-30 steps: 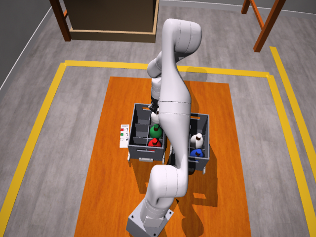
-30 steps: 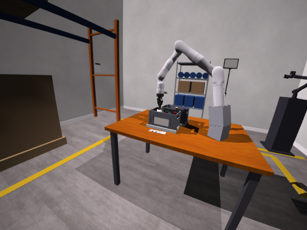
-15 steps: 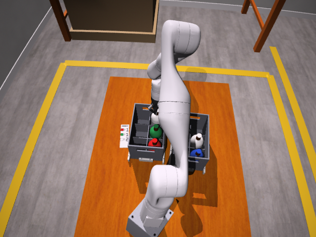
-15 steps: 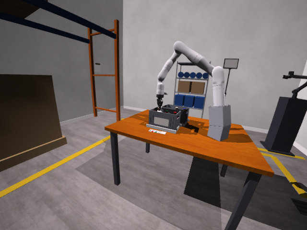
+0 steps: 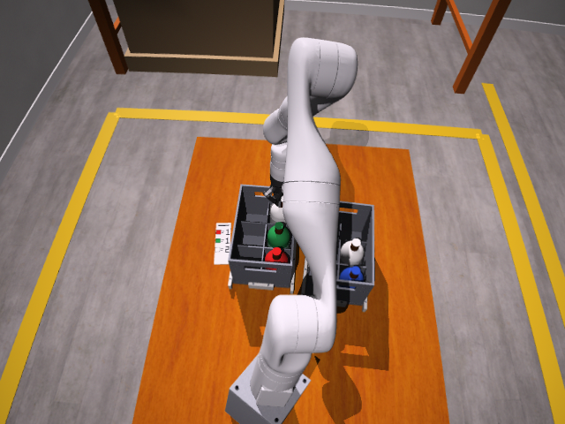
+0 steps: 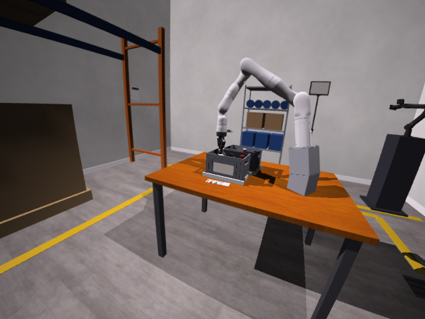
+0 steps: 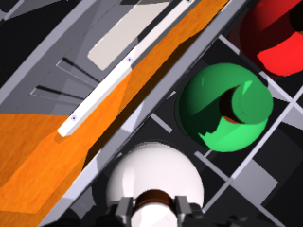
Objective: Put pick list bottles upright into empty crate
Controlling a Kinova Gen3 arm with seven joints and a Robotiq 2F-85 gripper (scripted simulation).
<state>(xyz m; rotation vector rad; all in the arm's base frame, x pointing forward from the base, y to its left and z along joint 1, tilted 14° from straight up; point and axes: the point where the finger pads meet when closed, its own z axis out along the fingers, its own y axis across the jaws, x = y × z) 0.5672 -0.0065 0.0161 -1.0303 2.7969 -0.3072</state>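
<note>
My gripper is now 90 mm past the green bottle, 90 mm above it and 10 mm to the right of it. Also, from my hand: pick list: 200 mm to the left, 180 mm below, 70 mm behind; then blue bottle: 230 mm behind, 220 mm to the right, 90 mm below; then red bottle: 180 mm behind, 90 mm below, 10 mm to the left.
</note>
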